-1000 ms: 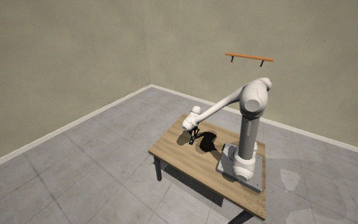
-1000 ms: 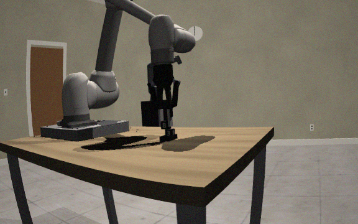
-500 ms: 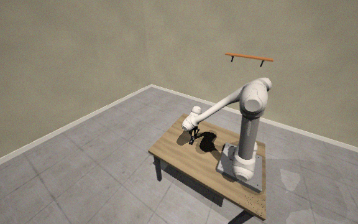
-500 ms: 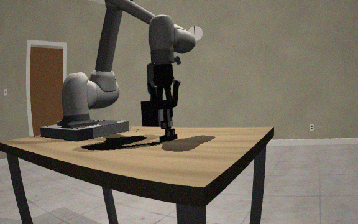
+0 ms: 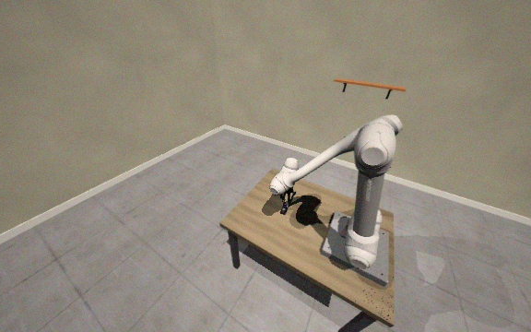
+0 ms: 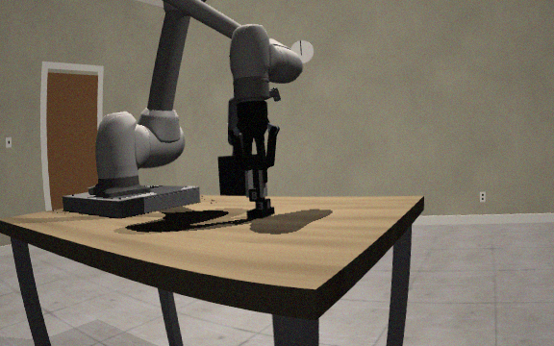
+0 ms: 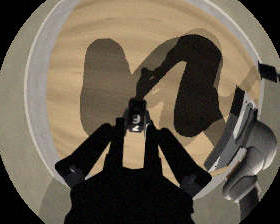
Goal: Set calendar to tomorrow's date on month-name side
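The dark calendar tray is 70 mm below my hand, 20 mm to the left of it and 10 mm behind it. Round my hand: dark cube: 30 mm below.
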